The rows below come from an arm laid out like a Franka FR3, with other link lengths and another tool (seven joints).
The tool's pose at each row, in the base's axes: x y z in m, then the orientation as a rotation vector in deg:
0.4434, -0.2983, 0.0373, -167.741, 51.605, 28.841
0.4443, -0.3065, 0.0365, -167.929, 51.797, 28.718
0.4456, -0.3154, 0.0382, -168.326, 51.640, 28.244
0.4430, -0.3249, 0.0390, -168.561, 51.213, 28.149
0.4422, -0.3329, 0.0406, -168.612, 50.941, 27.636
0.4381, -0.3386, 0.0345, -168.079, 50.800, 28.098
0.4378, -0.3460, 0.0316, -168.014, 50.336, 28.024
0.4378, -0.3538, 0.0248, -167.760, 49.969, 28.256
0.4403, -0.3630, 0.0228, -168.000, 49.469, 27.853
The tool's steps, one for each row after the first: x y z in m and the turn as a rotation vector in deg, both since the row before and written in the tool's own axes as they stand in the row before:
0.0054, 0.0063, -0.0006, -0.158, 0.158, 0.114
0.0053, 0.0068, -0.0031, -0.168, 0.399, -0.134
0.0029, 0.0094, -0.0011, -0.106, 0.102, -0.290
0.0032, 0.0072, -0.0022, 0.170, 0.283, -0.196
0.0017, 0.0066, 0.0063, 0.348, -0.470, -0.056
0.0046, 0.0062, 0.0019, 0.159, -0.025, -0.304
0.0062, 0.0062, 0.0055, 0.210, -0.258, -0.222
0.0074, 0.0063, -0.0001, -0.003, 0.270, -0.352

